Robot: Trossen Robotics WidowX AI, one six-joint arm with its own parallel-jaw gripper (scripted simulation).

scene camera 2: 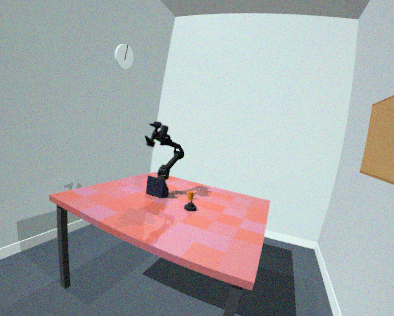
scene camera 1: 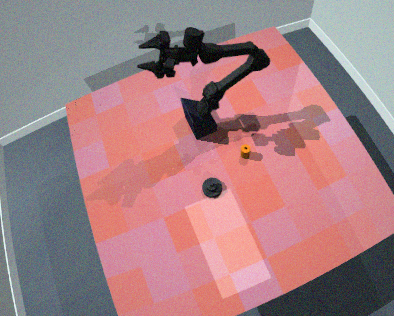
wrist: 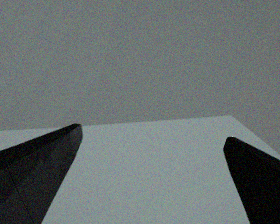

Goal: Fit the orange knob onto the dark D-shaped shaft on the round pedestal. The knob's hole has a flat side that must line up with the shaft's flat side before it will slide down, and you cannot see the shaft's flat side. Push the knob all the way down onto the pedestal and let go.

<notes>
My gripper (scene camera 1: 137,57) is open, holding nothing.
My gripper shows as well in the wrist view (wrist: 154,137).
</notes>
